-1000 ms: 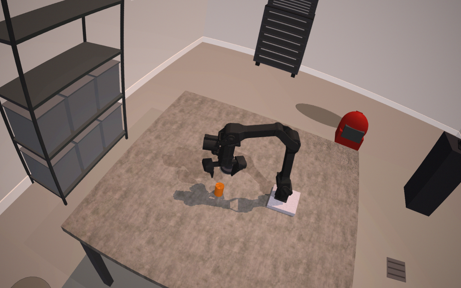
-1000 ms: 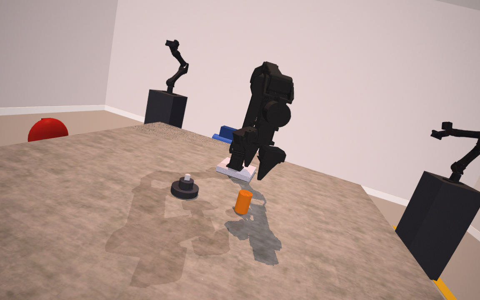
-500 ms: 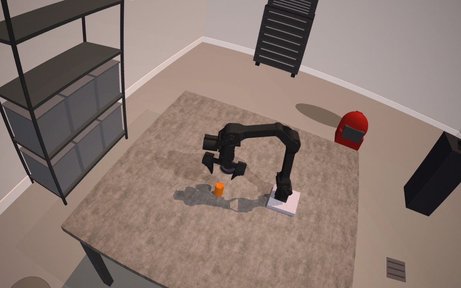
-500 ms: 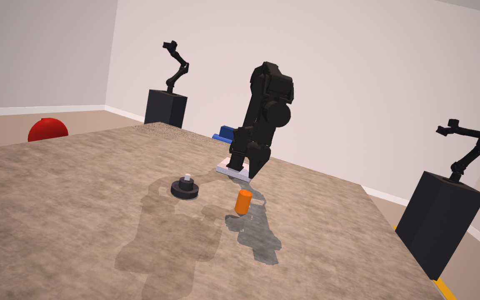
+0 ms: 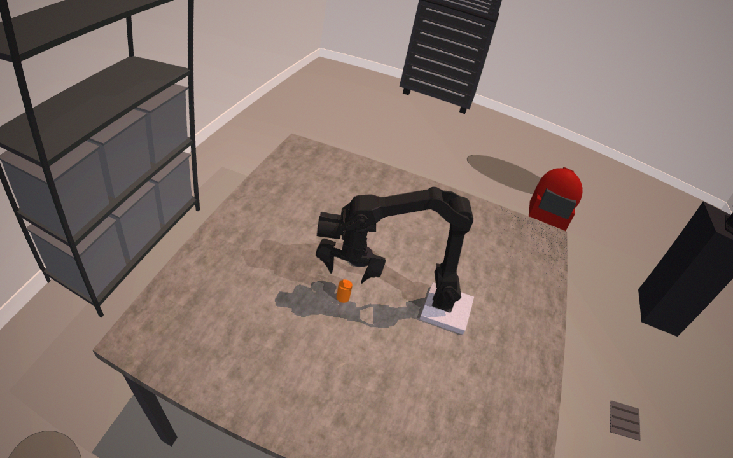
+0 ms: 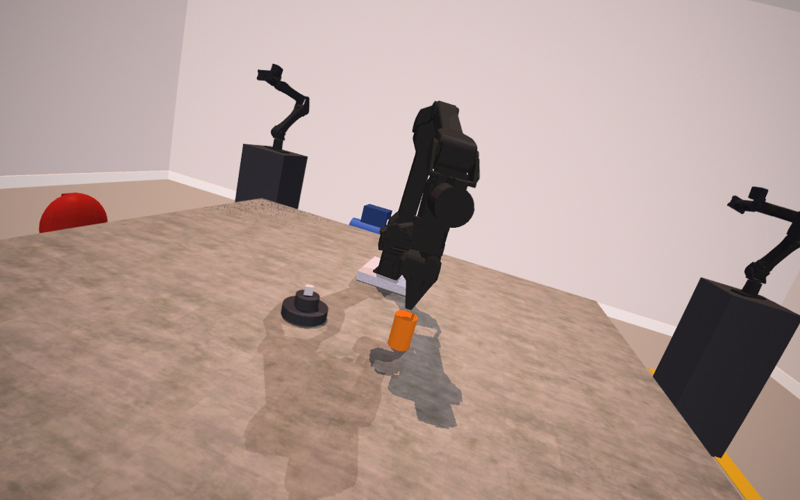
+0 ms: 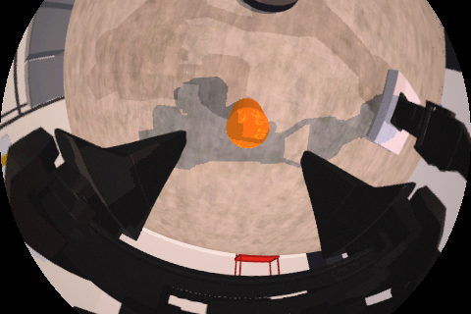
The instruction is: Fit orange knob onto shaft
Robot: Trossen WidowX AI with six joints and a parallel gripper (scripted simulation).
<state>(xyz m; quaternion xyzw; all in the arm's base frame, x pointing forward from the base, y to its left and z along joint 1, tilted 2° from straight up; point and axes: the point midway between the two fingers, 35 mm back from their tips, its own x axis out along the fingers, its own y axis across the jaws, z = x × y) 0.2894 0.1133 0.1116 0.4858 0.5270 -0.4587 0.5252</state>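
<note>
Now: the orange knob 5 cm below my gripper tip. Round my gripper tip: round pedestal: 2 cm ahead, 18 cm to the right, 6 cm below.
</note>
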